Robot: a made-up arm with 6 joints. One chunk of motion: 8 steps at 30 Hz.
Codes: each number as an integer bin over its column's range. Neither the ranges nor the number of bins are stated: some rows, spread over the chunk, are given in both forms.
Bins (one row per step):
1: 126 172 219 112 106 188
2: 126 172 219 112 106 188
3: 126 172 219 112 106 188
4: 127 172 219 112 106 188
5: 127 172 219 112 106 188
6: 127 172 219 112 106 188
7: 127 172 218 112 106 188
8: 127 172 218 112 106 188
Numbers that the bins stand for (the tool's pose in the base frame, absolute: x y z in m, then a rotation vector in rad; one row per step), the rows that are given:
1: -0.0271 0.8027 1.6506 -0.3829 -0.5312 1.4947
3: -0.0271 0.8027 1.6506 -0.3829 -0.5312 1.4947
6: -0.0090 0.8027 1.6506 -0.3829 -0.5312 1.4947
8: -0.0090 0.8027 1.6325 -0.3829 -0.5312 1.4947
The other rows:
2: -0.0271 0.8027 1.6506 -0.3829 -0.5312 1.4947
4: -0.0090 0.8027 1.6506 -0.3829 -0.5312 1.4947
5: -0.0090 0.8027 1.6506 -0.3829 -0.5312 1.4947
7: -0.0090 0.8027 1.6325 -0.3829 -0.5312 1.4947

